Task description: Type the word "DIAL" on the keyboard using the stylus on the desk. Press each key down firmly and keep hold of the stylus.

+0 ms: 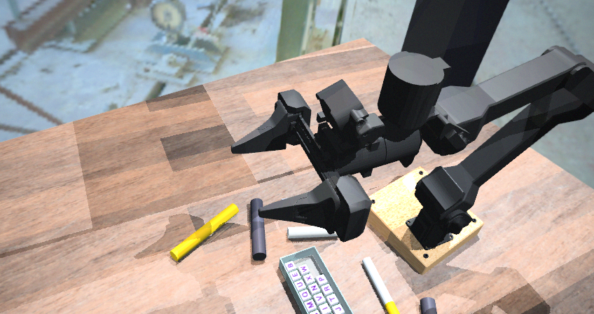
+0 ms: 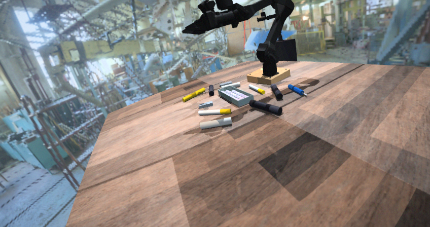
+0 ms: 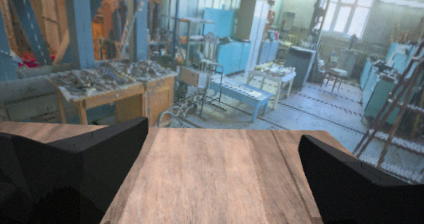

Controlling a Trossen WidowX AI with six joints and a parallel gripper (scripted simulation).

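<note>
Now: gripper tip 310 mm past the blue stylus, 300 mm above it and 220 mm to the right of it. Also, from my gripper tip: yellow marker (300 mm below, 170 mm to the right); grey block (300 mm below, 20 mm to the left); white stylus tip (300 mm below, 300 mm behind, 250 mm to the left).
</note>
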